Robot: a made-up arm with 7 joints. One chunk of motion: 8 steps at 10 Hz.
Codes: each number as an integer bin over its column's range. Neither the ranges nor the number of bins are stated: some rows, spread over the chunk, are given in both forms.
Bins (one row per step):
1: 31 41 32 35 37 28
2: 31 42 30 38 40 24
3: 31 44 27 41 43 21
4: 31 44 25 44 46 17
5: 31 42 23 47 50 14
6: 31 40 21 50 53 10
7: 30 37 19 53 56 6
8: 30 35 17 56 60 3
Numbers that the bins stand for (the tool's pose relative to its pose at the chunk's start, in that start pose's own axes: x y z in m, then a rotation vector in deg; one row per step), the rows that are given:
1: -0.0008 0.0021 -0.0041 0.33 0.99 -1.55
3: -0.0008 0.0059 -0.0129 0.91 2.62 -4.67
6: -0.0008 0.0008 -0.0233 1.77 5.32 -9.56
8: -0.0024 -0.0056 -0.0303 2.35 7.22 -12.68
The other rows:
2: -0.0008 0.0033 -0.0076 0.62 1.81 -3.33
4: -0.0008 0.0059 -0.0163 1.20 3.43 -6.45
5: -0.0008 0.0033 -0.0198 1.48 4.51 -7.78
7: -0.0024 -0.0030 -0.0268 2.06 6.14 -11.34

